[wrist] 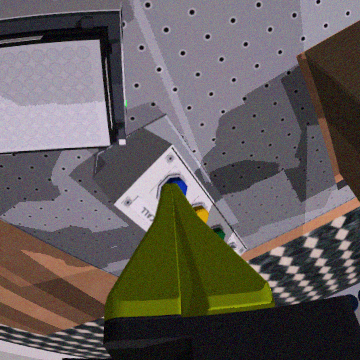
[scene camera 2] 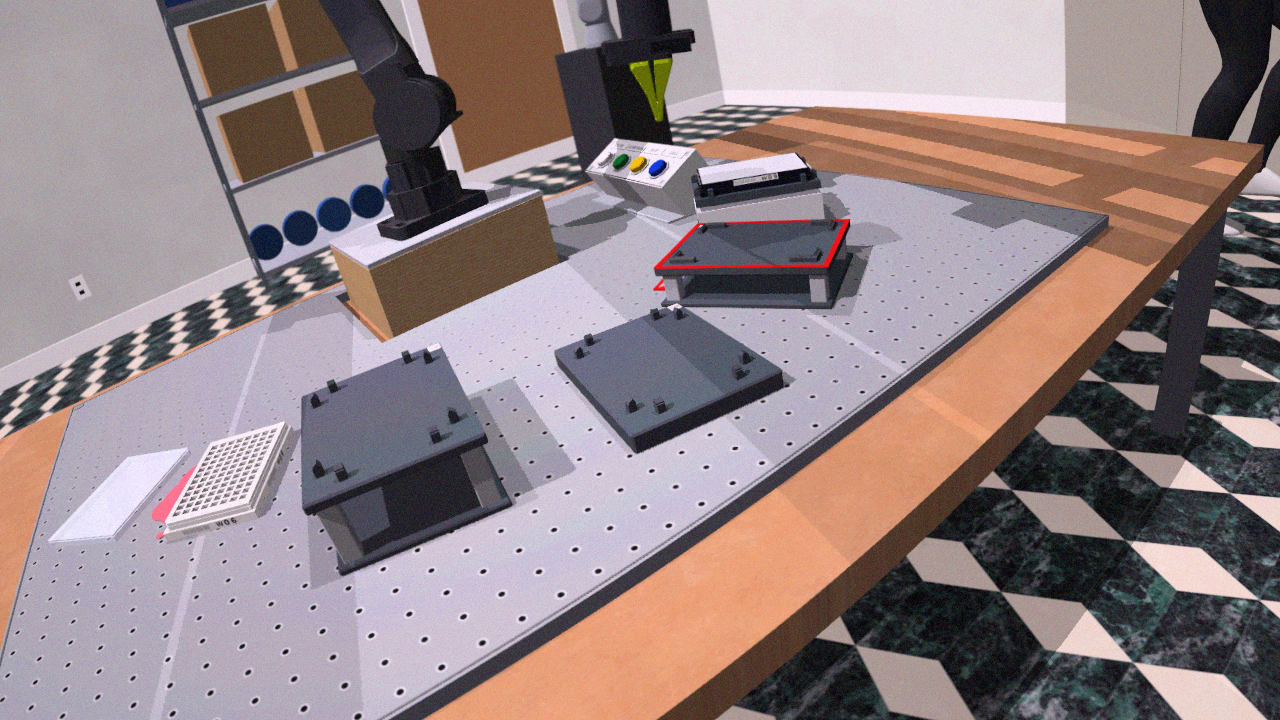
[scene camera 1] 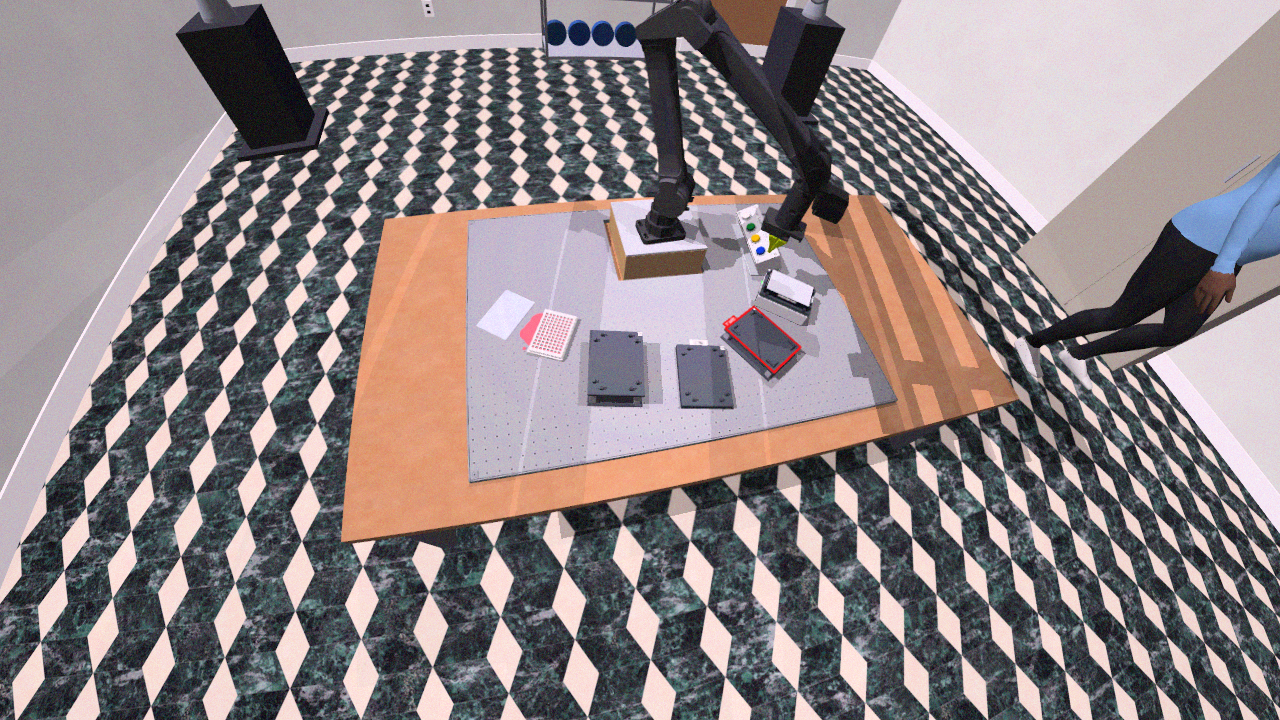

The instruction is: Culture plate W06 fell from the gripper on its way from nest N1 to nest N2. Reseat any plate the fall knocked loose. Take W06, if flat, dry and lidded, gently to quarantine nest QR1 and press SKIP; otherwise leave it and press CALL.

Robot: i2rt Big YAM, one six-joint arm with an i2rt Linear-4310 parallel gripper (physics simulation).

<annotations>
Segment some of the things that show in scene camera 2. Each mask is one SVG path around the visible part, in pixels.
My gripper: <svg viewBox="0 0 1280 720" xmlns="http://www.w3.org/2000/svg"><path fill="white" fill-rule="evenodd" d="M616 0L622 38L603 41L601 43L602 54L606 56L607 66L630 63L631 71L649 99L656 121L663 121L664 94L673 63L672 54L692 51L691 44L695 43L694 30L672 31L668 0ZM649 60L654 60L657 100Z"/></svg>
A flat lid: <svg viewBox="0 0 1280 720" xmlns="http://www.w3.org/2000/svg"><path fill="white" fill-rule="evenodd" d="M189 448L127 457L48 540L51 547L118 542L160 490L190 457L192 453Z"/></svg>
A white well plate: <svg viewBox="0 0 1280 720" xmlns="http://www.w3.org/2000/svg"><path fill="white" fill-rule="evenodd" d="M292 426L282 422L210 443L165 520L167 528L163 535L166 540L171 541L259 519L294 435Z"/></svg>
</annotations>
